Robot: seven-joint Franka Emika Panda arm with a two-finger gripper.
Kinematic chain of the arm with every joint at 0, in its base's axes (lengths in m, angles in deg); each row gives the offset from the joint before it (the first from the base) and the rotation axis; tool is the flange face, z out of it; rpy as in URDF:
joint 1: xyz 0 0 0.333 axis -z
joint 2: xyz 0 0 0 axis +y
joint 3: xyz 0 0 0.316 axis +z
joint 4: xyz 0.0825 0 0 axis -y
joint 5: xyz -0.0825 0 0.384 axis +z
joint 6: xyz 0 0 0 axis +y
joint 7: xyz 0.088 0 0 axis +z
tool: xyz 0 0 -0.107 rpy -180 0 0
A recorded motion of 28 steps. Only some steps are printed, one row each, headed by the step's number.
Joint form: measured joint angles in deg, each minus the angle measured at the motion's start. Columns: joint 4, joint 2, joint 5, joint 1, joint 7, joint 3, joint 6.
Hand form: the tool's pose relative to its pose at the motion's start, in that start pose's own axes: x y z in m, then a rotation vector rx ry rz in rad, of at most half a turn. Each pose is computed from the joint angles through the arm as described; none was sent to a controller.
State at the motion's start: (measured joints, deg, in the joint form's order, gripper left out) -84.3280 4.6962 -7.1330 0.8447 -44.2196 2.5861 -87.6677
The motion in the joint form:
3: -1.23 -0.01 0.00 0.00 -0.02 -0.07 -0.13
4: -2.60 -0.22 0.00 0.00 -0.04 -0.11 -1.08
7: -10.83 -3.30 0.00 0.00 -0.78 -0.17 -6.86
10: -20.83 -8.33 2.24 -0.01 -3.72 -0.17 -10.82
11: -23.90 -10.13 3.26 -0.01 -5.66 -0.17 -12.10
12: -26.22 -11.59 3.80 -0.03 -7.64 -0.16 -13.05
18: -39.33 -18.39 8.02 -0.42 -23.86 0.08 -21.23
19: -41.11 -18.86 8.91 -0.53 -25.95 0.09 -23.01
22: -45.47 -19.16 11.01 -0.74 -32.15 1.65 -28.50
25: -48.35 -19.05 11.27 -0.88 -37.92 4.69 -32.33
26: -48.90 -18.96 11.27 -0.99 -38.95 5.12 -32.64
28: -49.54 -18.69 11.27 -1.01 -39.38 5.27 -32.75
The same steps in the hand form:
3: -0.0005 -0.0003 0.0098 -0.0134 -0.0135 -0.0011
4: -0.0009 -0.0011 0.0174 -0.0161 -0.0159 -0.0026
7: -0.0112 0.0024 0.0461 -0.0094 -0.0063 0.0002
10: -0.0369 0.0151 0.0751 0.0028 -0.0442 0.0472
11: -0.0460 0.0200 0.0821 0.0133 -0.0563 0.0826
12: -0.0532 0.0242 0.0867 0.0190 -0.0618 0.1177
18: -0.0916 0.0389 0.1235 0.0737 -0.1011 0.4089
19: -0.0957 0.0389 0.1315 0.0863 -0.1102 0.4494
22: -0.1124 0.0280 0.1546 0.1149 -0.1249 0.5463
25: -0.1353 0.0112 0.1707 0.1184 -0.1141 0.5994
26: -0.1398 0.0090 0.1750 0.1114 -0.1157 0.6085
28: -0.1423 0.0090 0.1821 0.0979 -0.1213 0.6130

